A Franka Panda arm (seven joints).
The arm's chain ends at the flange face. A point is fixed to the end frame.
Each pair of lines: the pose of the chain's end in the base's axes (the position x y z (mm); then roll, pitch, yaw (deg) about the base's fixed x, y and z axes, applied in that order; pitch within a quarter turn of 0, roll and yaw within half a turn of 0), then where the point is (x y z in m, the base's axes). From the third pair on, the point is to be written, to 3 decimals.
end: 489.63 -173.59 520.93 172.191 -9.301 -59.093
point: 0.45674 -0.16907 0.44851
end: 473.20 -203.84 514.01 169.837 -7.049 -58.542
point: 0.43636 -0.19856 0.44357
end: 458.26 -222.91 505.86 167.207 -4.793 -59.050
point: 0.417 -0.216 0.438
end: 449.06 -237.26 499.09 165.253 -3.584 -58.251
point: 0.405 -0.231 0.433
